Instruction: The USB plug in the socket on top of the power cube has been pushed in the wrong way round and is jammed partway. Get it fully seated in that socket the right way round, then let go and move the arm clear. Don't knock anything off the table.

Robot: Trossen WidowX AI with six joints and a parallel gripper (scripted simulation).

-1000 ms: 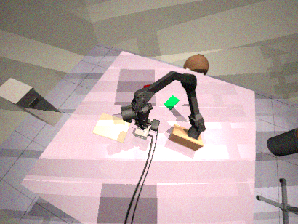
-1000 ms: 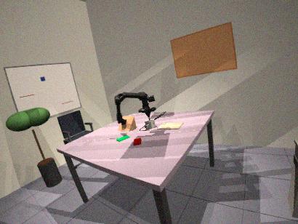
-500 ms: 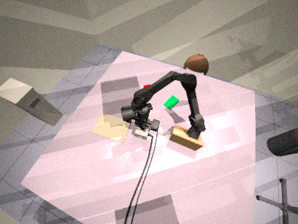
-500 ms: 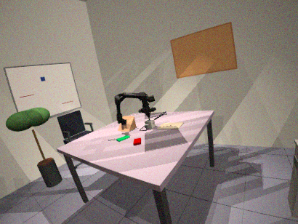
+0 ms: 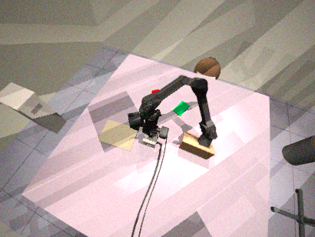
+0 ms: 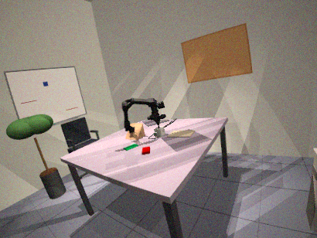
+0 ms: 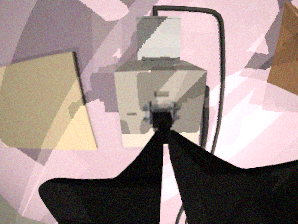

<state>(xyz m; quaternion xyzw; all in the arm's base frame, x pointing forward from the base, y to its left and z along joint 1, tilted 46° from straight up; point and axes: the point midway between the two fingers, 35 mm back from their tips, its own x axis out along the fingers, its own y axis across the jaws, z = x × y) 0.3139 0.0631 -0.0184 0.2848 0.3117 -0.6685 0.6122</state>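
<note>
Now: the dark USB plug 2 cm below my gripper tip. From my gripper tip the other things lie so: green block 13 cm behind, 31 cm to the right, 10 cm below; red block 8 cm ahead, 36 cm to the right, 10 cm below; pale yellow sheet 22 cm ahead, 3 cm to the left, 10 cm below.
</note>
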